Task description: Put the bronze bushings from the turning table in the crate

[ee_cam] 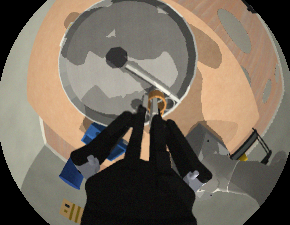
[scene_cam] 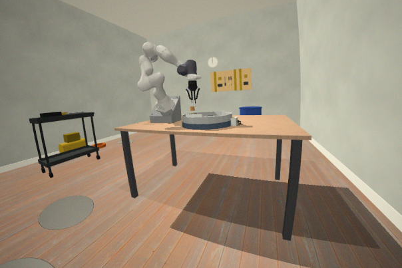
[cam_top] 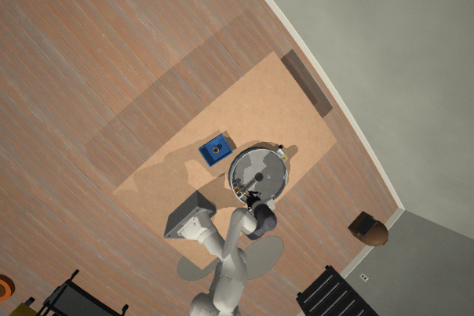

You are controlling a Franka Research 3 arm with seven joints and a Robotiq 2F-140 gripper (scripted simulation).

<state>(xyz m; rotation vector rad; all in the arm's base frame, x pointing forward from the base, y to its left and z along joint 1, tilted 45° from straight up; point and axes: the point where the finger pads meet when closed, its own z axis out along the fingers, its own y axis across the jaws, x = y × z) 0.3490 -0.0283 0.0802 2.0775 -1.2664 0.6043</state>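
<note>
Right now the blue crate is 1 cm ahead of my hand, 33 cm to the left of it and 16 cm below it. Also, from my hand: grey turning table 13 cm ahead, 2 cm to the right, 13 cm below.
</note>
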